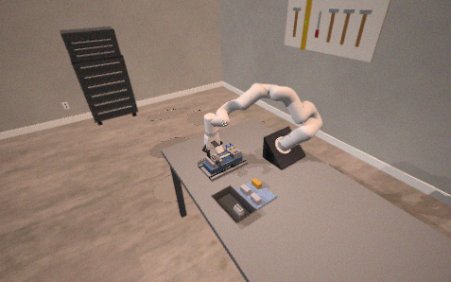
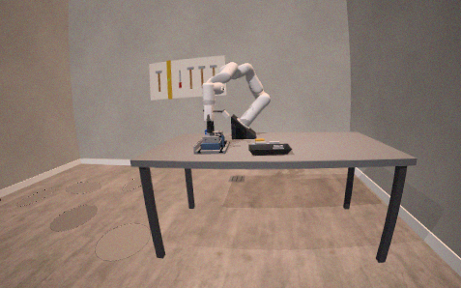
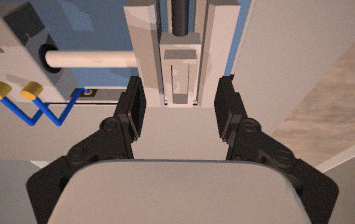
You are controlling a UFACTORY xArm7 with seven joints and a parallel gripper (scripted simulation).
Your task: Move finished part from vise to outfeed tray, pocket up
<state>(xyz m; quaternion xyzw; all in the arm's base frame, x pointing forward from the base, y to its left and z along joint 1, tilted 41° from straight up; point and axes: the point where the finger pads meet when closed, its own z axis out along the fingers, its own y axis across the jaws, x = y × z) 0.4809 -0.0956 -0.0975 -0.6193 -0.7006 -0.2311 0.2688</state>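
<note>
Right now my hand is 8 cm past the vise handle rod and 6 cm above it. Round my hand: vise (7 cm behind, 10 cm below); orange block (15 cm behind, 29 cm to the left, 11 cm below); blue plate (10 cm behind, 34 cm to the left, 13 cm below).
</note>
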